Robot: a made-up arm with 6 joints.
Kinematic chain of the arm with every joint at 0, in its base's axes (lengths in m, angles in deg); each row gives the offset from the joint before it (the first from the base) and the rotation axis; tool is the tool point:
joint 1: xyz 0 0 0.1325 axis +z
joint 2: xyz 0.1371 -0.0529 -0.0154 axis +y
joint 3: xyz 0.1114 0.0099 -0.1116 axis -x
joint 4: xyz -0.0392 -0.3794 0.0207 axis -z
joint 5: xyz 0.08 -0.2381 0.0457 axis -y
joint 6: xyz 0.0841 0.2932 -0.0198 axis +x
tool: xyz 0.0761 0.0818 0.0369
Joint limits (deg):
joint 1: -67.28..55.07
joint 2: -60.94..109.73
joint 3: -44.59..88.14
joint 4: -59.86..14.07
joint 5: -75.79..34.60
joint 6: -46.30..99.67
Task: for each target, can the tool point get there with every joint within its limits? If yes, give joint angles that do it. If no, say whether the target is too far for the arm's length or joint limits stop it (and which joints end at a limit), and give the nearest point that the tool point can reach.
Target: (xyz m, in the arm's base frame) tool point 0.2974 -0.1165 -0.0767
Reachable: yes | joints 17.54 33.33 -21.94 -40.35 -19.28 36.92
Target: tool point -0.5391 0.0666 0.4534
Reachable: no: joint limits stop it (at a limit: joint 1, joint 2, joint 4, joint 5, joint 6) | nearest point -0.2732 -0.1355 0.4671 | short by 0.334 m
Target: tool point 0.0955 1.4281 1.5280
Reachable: no: too far | nearest point 0.1509 0.3856 0.4612 | short by 1.493 m
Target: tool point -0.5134 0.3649 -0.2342
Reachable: no: joint limits stop it (at a limit: joint 1, joint 3, joint 4, joint 6) | nearest point -0.4176 0.1763 -0.1239 | short by 0.239 m
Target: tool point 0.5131 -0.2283 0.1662
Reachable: yes | joints 3.21 20.15 39.25 -1.93 -16.47 84.16
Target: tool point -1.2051 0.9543 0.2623
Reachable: no: too far | nearest point -0.4215 0.2296 0.0252 | short by 1.093 m
